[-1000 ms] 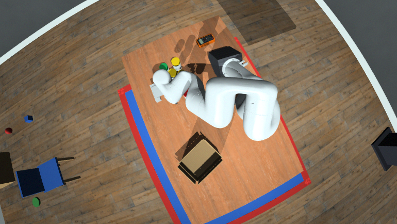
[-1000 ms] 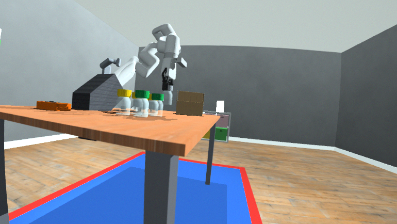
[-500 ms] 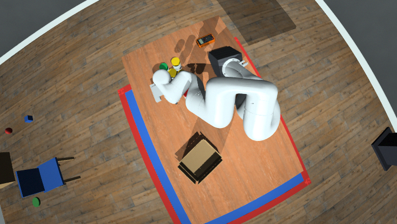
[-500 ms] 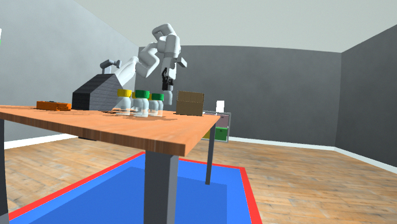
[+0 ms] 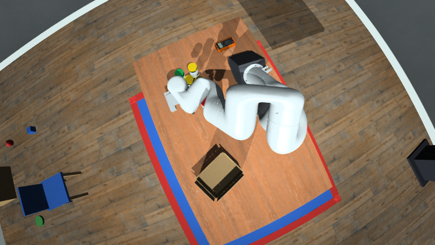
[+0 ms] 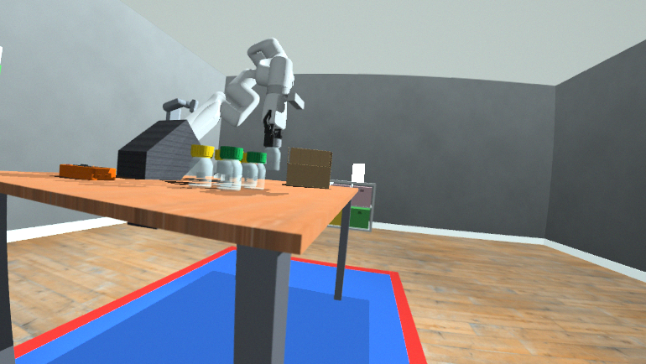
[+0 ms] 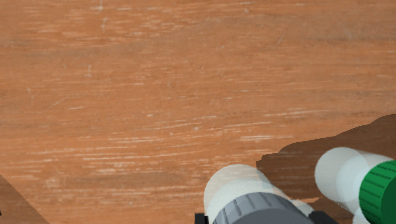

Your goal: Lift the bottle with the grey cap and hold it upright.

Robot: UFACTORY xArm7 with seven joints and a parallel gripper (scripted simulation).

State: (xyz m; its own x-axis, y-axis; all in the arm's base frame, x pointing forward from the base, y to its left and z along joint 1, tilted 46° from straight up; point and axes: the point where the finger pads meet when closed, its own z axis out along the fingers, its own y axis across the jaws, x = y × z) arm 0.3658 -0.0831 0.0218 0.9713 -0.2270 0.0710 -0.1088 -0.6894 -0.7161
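Right now the grey-capped bottle is 40 mm below my hand. The rest, counted from my hand: red-capped bottle: 100 mm below, 80 mm behind, 20 mm to the left; then orange meter: 400 mm behind, 280 mm to the right, 140 mm below.
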